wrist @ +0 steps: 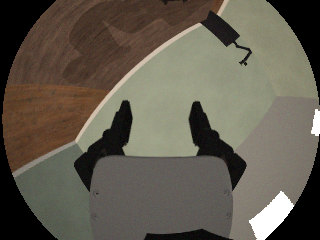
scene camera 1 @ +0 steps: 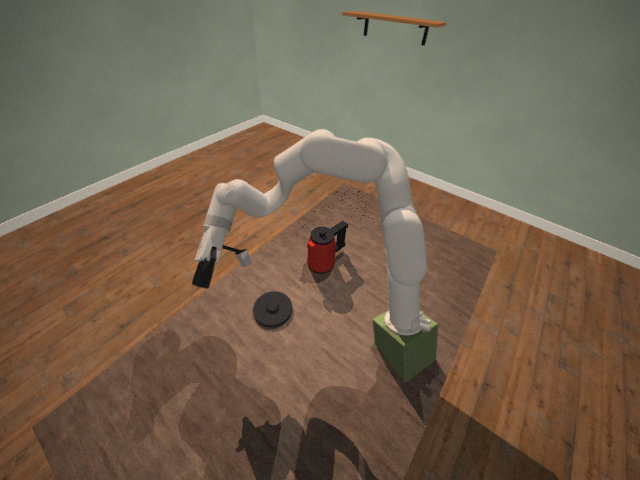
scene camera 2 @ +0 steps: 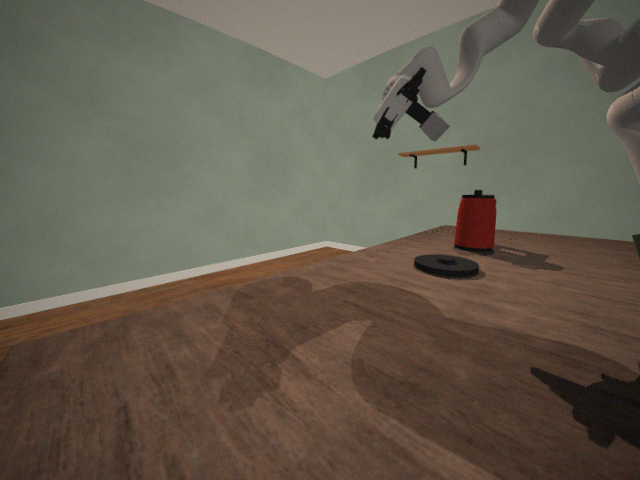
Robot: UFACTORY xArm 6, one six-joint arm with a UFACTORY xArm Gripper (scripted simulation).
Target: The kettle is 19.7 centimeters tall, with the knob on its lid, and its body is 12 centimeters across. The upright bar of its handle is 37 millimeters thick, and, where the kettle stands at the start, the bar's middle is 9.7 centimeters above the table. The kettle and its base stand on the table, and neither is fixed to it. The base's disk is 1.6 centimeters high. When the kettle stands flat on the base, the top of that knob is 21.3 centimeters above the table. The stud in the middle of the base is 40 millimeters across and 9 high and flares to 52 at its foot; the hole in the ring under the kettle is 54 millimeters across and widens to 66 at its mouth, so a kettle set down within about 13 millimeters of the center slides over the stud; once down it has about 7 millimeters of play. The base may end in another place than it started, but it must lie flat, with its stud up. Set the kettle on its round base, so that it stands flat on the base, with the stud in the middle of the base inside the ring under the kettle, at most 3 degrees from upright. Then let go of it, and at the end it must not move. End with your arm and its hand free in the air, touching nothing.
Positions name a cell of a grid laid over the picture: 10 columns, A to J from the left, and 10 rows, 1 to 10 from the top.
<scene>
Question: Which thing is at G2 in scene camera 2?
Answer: The gripper.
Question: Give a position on a round black base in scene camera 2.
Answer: At G6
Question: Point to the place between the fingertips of the gripper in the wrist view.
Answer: At F5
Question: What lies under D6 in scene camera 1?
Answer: The gripper.
</scene>
